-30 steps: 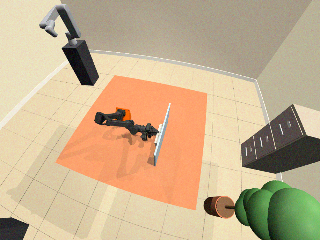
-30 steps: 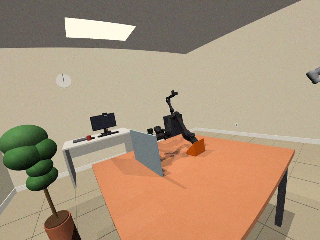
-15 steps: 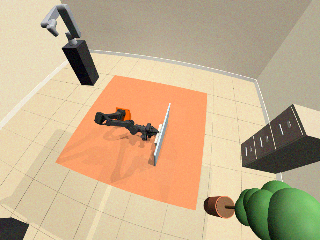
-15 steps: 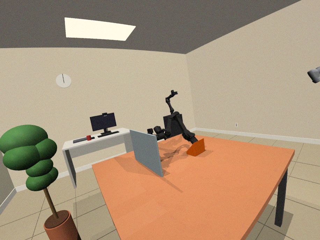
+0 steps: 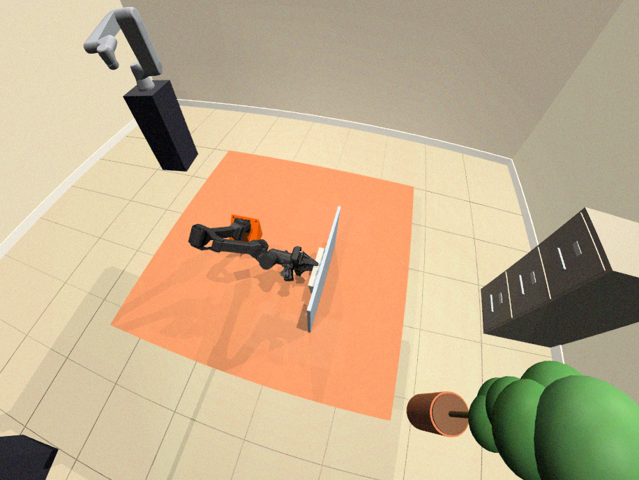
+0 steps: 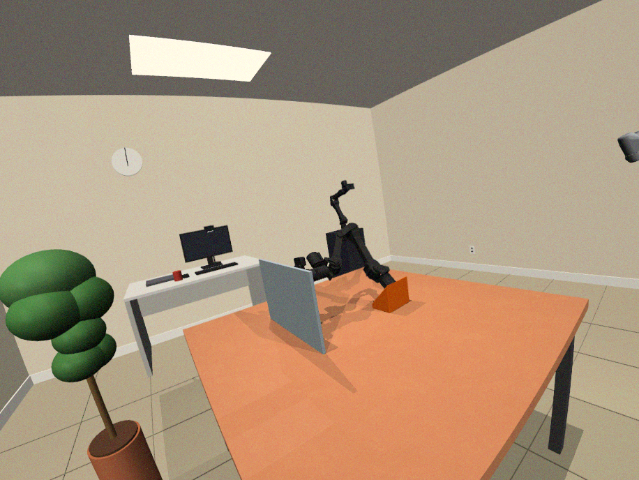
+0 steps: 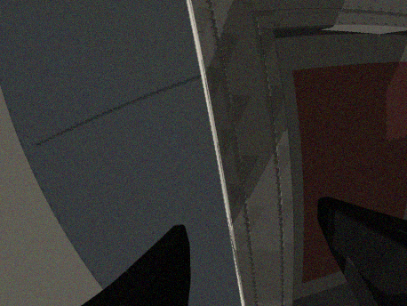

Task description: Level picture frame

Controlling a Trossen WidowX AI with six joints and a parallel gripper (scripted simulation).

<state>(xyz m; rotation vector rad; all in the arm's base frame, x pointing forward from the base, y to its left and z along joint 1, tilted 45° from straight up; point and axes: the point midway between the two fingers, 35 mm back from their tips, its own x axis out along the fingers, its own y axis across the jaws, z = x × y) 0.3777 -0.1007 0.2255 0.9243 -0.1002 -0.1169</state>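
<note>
My gripper tip is now 5 cm above the picture frame. Also, from my gripper tip: wall panel: 6 cm below, 2 cm to the left, 2 cm ahead.
</note>
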